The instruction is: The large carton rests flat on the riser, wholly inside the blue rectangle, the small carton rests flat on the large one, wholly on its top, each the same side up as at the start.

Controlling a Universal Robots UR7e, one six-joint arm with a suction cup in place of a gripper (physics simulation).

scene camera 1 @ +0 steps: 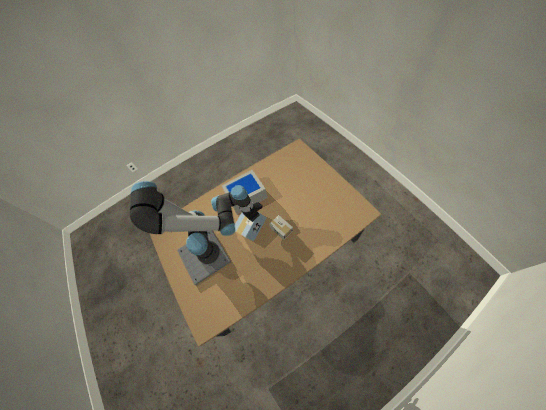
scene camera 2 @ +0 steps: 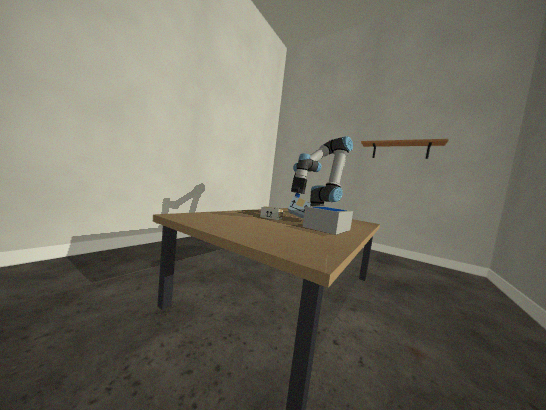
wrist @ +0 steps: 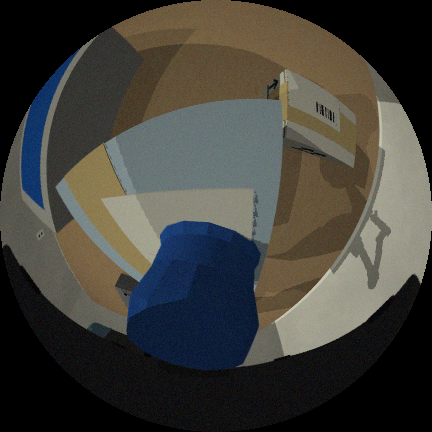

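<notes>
The large carton (scene camera 1: 249, 227) (scene camera 2: 298, 205) (wrist: 201, 144), pale blue-grey with tan tape, hangs tilted just above the table. My suction cup (scene camera 1: 253, 215) (scene camera 2: 296, 198) (wrist: 206, 235) sits on its top face and holds it. The small carton (scene camera 1: 281, 226) (scene camera 2: 270, 213) (wrist: 318, 120) lies flat on the table to its right, barcode label up. The grey riser (scene camera 1: 264, 191) (scene camera 2: 328, 221) (wrist: 88, 100) stands just behind the arm's wrist, and its blue rectangle (scene camera 1: 243, 182) (scene camera 2: 330, 208) (wrist: 34, 141) is bare.
The wooden table (scene camera 1: 317, 185) (scene camera 2: 264, 242) carries everything. The arm's base plate (scene camera 1: 198, 270) is bolted at the table's left side. A wall shelf (scene camera 2: 403, 142) hangs far behind the table.
</notes>
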